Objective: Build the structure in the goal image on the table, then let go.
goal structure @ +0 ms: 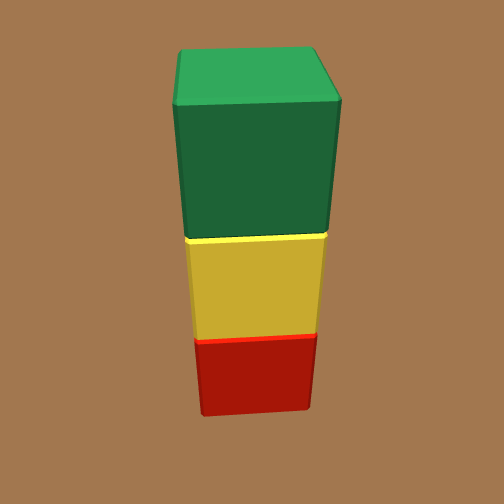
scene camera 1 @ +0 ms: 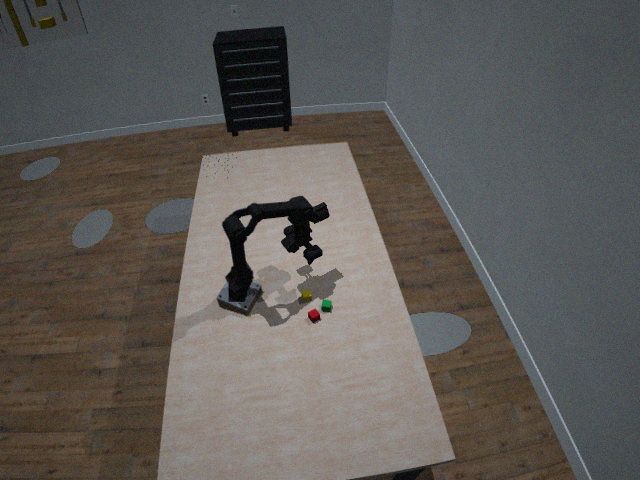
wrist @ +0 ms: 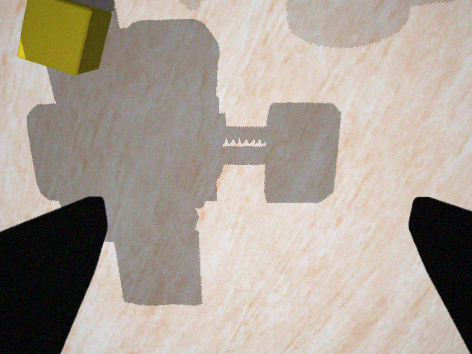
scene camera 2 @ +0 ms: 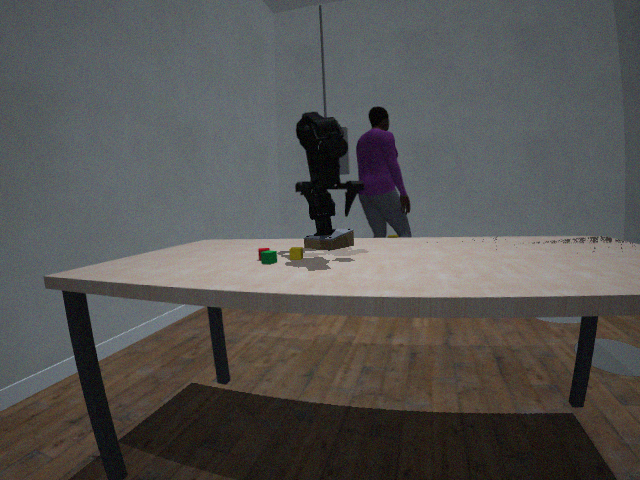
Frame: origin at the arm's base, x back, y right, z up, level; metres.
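Where they show: gripper, fingertip midpoint: [scene camera 1: 303, 257] [wrist: 261, 212] [scene camera 2: 330, 217]; arm's base, link origin: [scene camera 1: 237, 294] [scene camera 2: 325, 233].
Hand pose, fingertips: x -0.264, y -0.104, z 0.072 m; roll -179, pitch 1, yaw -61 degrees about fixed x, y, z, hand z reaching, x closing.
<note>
Things, the pixels of their top centre, and the offset from my fingertips. Level surfaces: height alone.
- yellow cube, top centre: [wrist: 52, 33] [scene camera 2: 296, 247] [scene camera 1: 306, 293] dx -0.003, dy +0.108, dz -0.088 m
- green cube, top centre: [scene camera 2: 268, 251] [scene camera 1: 326, 303] dx -0.075, dy +0.162, dz -0.088 m
- long pale wooden table, surface height: dz -0.121 m
A yellow cube [scene camera 1: 306, 295] [scene camera 2: 296, 253] [wrist: 56, 36] lies on the table nearest the arm's shadow; in the wrist view it is at the upper left, partly cut off by the edge. A green cube [scene camera 1: 326, 305] [scene camera 2: 268, 257] and a red cube [scene camera 1: 313, 315] [scene camera 2: 263, 253] lie close by; in scene camera 2 the green one partly hides the red one. The three cubes lie apart. My gripper [scene camera 1: 301, 253] [scene camera 2: 329, 213] [wrist: 261, 212] is open and empty, pointing down high above the table, off to the side of the yellow cube.
The cubes and the arm's base [scene camera 1: 239, 299] [scene camera 2: 329, 240] stand on a long pale wooden table [scene camera 1: 289, 413] [scene camera 2: 439, 273]. Small dark specks lie at its far left corner in scene camera 1. A person [scene camera 2: 378, 160] stands behind the table. A dark drawer cabinet [scene camera 1: 254, 84] stands by the wall.
</note>
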